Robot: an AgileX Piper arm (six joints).
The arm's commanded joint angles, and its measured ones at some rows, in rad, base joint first. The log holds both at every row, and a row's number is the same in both.
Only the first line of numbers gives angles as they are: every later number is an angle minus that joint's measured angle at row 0.
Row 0, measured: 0.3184 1.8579 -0.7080 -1.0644 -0.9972 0.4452
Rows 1 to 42, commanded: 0.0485 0.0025 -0.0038 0.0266 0.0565 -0.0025; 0.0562 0.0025 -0.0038 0.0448 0.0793 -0.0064; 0.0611 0.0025 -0.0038 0.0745 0.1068 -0.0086; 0.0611 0.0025 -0.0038 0.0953 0.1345 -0.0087; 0.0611 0.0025 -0.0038 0.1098 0.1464 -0.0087; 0.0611 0.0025 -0.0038 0.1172 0.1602 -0.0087; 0.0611 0.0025 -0.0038 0.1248 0.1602 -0.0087; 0.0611 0.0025 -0.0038 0.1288 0.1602 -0.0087; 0.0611 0.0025 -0.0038 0.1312 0.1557 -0.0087; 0.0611 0.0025 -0.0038 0.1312 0.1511 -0.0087; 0.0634 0.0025 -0.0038 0.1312 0.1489 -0.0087; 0.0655 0.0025 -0.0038 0.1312 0.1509 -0.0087; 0.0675 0.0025 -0.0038 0.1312 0.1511 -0.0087; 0.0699 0.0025 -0.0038 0.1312 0.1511 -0.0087; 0.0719 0.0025 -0.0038 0.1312 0.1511 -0.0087; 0.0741 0.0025 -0.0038 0.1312 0.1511 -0.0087; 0.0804 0.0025 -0.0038 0.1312 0.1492 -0.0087; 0.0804 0.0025 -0.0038 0.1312 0.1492 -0.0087; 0.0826 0.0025 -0.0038 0.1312 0.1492 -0.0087; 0.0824 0.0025 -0.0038 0.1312 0.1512 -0.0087; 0.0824 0.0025 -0.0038 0.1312 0.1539 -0.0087; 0.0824 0.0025 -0.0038 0.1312 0.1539 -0.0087; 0.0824 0.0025 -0.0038 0.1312 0.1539 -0.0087; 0.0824 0.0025 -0.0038 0.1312 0.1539 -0.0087; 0.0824 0.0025 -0.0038 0.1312 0.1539 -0.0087; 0.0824 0.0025 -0.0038 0.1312 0.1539 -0.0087; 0.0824 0.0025 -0.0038 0.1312 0.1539 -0.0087; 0.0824 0.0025 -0.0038 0.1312 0.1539 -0.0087; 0.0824 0.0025 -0.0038 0.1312 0.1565 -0.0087; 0.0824 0.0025 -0.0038 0.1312 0.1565 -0.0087; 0.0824 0.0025 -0.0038 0.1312 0.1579 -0.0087; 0.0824 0.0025 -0.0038 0.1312 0.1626 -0.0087; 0.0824 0.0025 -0.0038 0.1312 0.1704 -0.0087; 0.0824 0.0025 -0.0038 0.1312 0.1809 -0.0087; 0.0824 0.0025 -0.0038 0.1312 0.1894 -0.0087; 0.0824 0.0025 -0.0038 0.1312 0.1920 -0.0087; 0.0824 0.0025 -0.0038 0.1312 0.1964 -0.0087; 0.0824 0.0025 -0.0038 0.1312 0.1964 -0.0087; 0.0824 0.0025 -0.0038 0.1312 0.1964 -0.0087; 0.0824 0.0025 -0.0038 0.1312 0.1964 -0.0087; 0.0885 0.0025 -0.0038 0.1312 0.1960 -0.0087; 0.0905 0.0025 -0.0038 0.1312 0.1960 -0.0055
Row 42, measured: 0.0812 0.0000 -0.0019 0.1238 0.1933 -0.0039
